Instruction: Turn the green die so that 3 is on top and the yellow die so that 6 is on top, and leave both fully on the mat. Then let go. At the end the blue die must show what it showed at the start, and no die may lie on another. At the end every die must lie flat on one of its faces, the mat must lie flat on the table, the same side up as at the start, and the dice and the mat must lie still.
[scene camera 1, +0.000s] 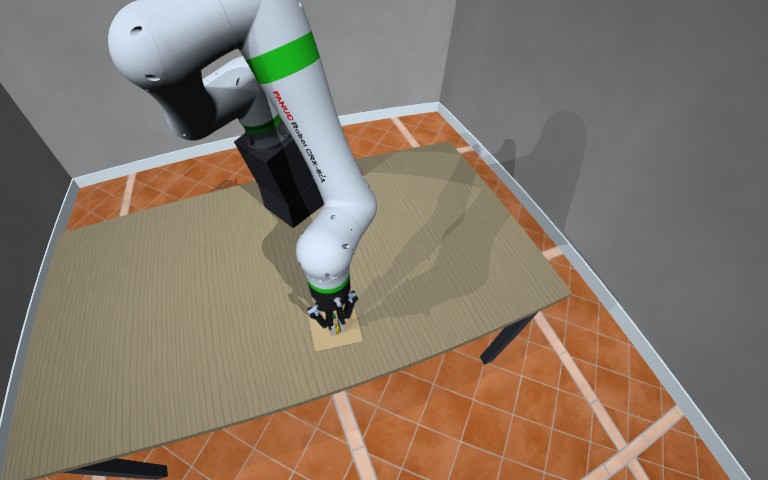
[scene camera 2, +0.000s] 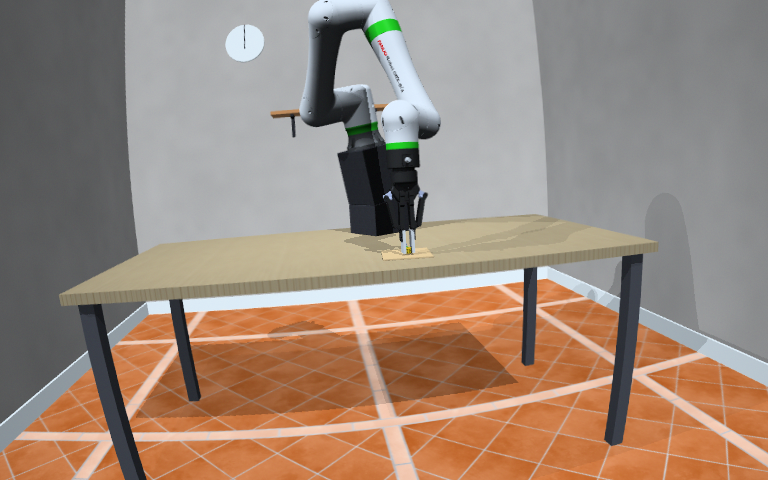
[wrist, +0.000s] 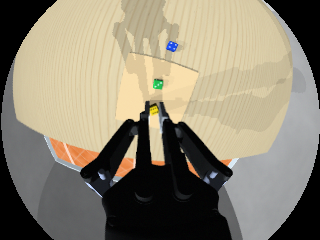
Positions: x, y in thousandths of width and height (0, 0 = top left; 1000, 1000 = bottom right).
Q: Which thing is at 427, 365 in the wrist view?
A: A tan mat.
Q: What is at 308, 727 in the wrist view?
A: My gripper.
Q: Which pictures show my gripper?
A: Scene camera 1, scene camera 2 and the wrist view: all of them.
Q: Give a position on a tan mat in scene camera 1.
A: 421, 707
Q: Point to my gripper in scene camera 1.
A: At 439, 689
